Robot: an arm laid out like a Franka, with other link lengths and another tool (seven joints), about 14 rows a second.
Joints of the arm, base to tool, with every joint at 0 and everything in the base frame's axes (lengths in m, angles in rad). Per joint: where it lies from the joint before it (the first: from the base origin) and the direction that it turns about. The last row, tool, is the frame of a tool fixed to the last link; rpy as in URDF.
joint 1: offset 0 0 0.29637 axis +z
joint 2: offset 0 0 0 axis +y
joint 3: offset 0 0 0.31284 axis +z
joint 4: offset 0.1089 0 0 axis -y
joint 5: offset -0.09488 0 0.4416 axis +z
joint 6: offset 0 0 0 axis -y
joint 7: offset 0.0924 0 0 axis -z
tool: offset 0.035 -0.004 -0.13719 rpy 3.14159 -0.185 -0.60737
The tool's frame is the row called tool.
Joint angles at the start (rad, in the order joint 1, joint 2, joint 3, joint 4, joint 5, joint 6, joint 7):
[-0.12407 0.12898 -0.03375 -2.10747 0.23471 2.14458 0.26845]
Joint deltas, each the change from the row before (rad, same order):
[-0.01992 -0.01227 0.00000 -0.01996 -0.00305 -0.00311 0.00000]
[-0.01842 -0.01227 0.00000 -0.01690 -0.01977 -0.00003 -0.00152]
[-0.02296 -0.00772 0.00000 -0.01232 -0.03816 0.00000 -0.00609]
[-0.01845 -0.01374 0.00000 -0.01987 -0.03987 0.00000 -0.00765]
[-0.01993 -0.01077 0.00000 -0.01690 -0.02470 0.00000 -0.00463]
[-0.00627 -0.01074 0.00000 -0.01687 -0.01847 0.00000 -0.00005]
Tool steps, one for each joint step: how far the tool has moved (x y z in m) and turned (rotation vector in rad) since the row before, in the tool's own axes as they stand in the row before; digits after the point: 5 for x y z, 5 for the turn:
[0.00756 0.01292 0.00190 -0.00954 -0.00382 0.01790]
[0.00816 0.01146 0.00010 -0.01161 0.01029 0.00464]
[0.01181 0.01239 0.00081 -0.01904 0.02191 -0.00703]
[0.00763 0.01288 0.00120 -0.02112 0.02130 -0.01434]
[0.00774 0.01260 0.00211 -0.01543 0.01108 -0.00051]
[0.00046 0.00723 0.00193 -0.01306 0.00739 -0.00584]

